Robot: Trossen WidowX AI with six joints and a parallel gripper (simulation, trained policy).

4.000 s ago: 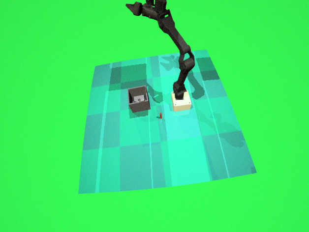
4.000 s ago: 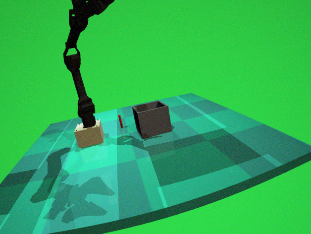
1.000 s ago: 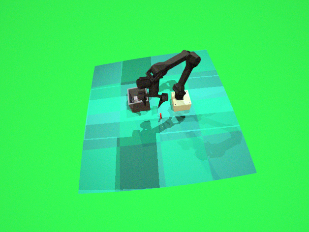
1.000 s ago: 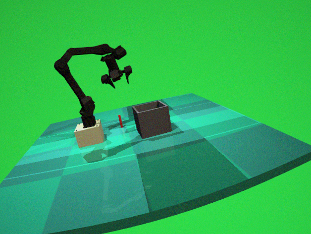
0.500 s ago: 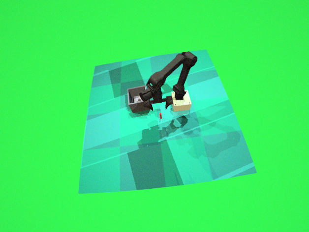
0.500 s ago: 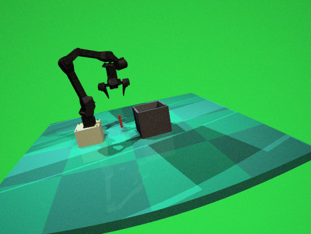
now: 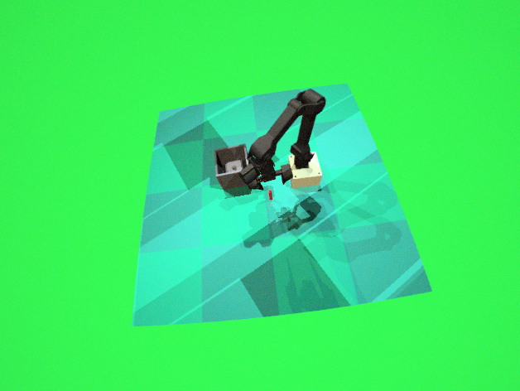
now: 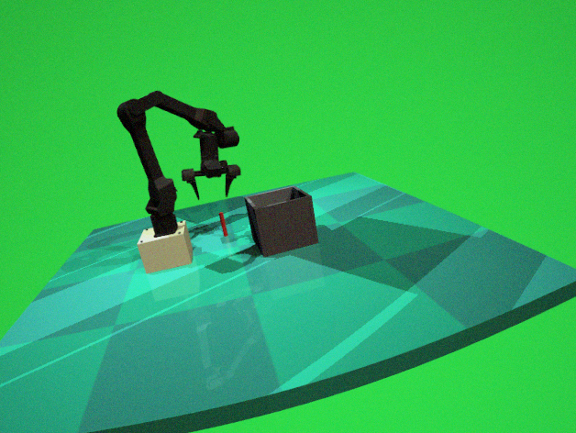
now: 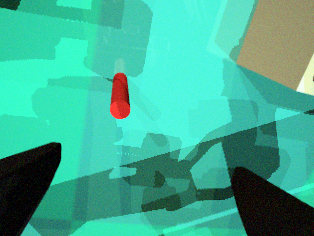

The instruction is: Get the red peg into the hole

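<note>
My gripper tip is now 20 mm short of the red peg and 90 mm above it. The rest, counted from my gripper tip: pale plate 200 mm ahead, 160 mm to the right, 90 mm below.
</note>
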